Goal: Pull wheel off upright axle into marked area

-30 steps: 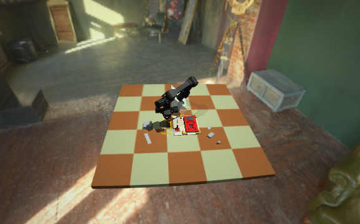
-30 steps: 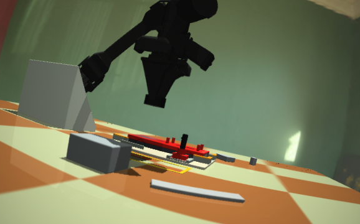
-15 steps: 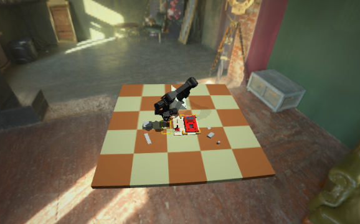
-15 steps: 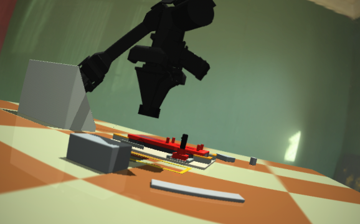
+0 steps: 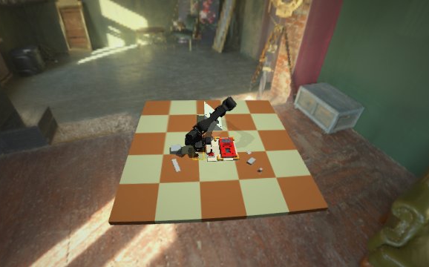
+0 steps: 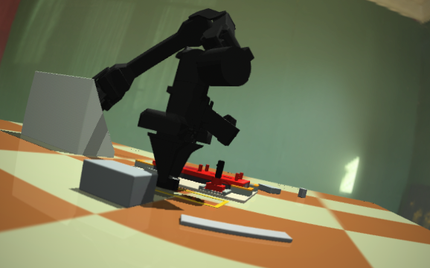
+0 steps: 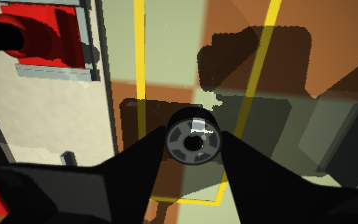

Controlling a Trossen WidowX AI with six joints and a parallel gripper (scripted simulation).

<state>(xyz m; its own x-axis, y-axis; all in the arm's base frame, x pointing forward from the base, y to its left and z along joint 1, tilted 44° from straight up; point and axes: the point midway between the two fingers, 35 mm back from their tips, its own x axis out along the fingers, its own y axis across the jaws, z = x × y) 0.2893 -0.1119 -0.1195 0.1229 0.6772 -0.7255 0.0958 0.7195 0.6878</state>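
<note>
The dark grey wheel is right at my gripper tip. Also, from my gripper tip: flat grey bar 170 mm to the right, 130 mm ahead, 10 mm below; grey block 160 mm to the right, 20 mm behind, 10 mm above; upright axle 90 mm to the left, 60 mm ahead, 20 mm above.
</note>
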